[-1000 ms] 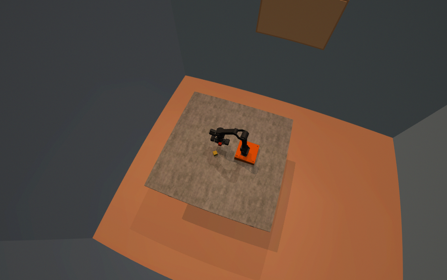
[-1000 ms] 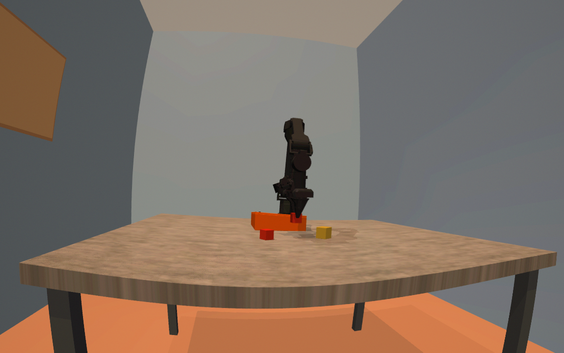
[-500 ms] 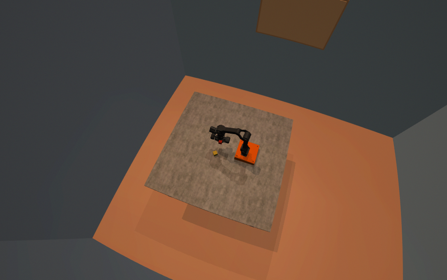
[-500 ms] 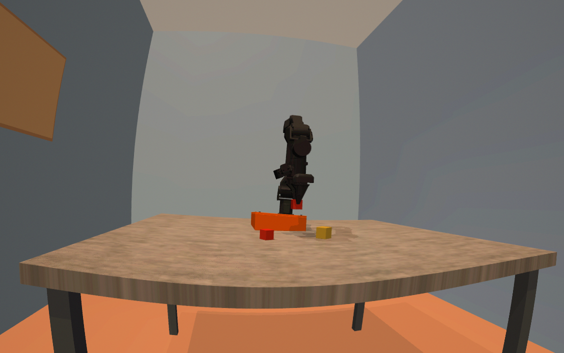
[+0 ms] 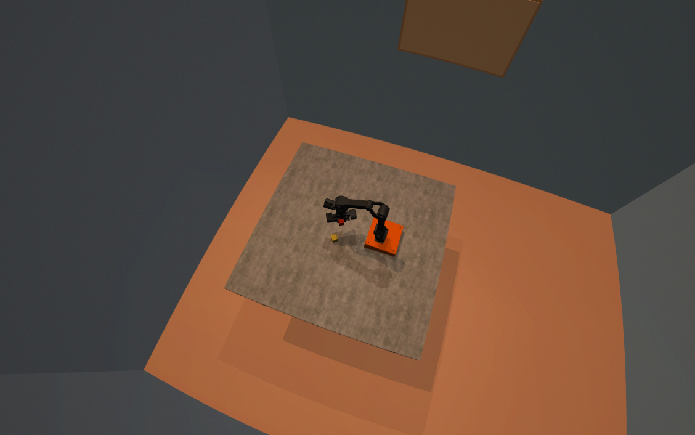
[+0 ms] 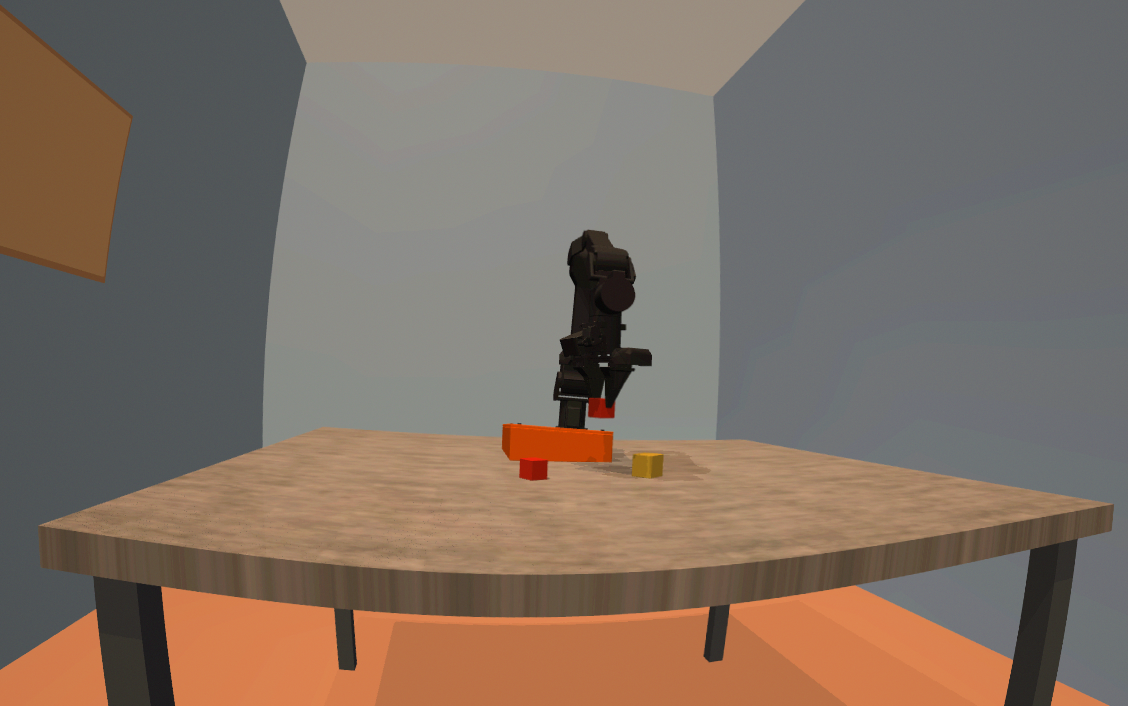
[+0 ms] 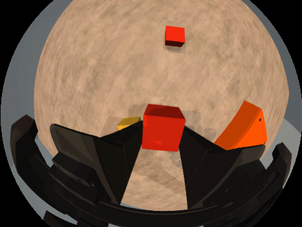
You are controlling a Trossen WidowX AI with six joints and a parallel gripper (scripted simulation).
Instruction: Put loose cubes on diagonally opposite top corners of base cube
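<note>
Right now the yellow cube is 10 cm below my gripper tip, 9 cm to the left of it and 1 cm ahead of it.
</note>
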